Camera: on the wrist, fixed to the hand. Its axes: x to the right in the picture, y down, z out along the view.
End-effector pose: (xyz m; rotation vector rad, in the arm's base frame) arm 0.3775 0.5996 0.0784 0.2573 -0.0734 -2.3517
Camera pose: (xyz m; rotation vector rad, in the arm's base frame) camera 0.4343 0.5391 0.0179 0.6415 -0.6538 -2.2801
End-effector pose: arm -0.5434 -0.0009 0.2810 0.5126 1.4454 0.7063
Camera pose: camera -0.6218 0.0536 0.3187 0.8902 1.7422 0.3357
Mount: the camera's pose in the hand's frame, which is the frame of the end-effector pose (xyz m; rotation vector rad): 0.0129 0.0745 -0.0695 0.5359 0.1078 -0.0067
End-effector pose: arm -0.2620 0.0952 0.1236 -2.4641 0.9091 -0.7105
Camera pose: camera -0.3296 0.0202 0.1421 -1.9702 0.6406 -0.9542
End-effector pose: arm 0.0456 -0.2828 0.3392 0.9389 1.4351 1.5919
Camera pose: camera -0.0280 -0.3045 0.4075 1.1538 1.9917 1.2854
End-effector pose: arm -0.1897 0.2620 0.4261 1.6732 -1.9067 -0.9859
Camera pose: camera -0.1931 0.2351 0.5251 1.9635 -2.2187 -0.3851
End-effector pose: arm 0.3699 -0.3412 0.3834 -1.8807 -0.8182 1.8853
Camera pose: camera 0.4489 -0.3802 0.3306 -1.6146 -0.2441 1.7546
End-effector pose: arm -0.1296 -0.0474 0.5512 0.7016 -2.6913 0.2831
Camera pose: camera -0.1584 0.0300 0.6123 0.8080 -2.5172 1.0324
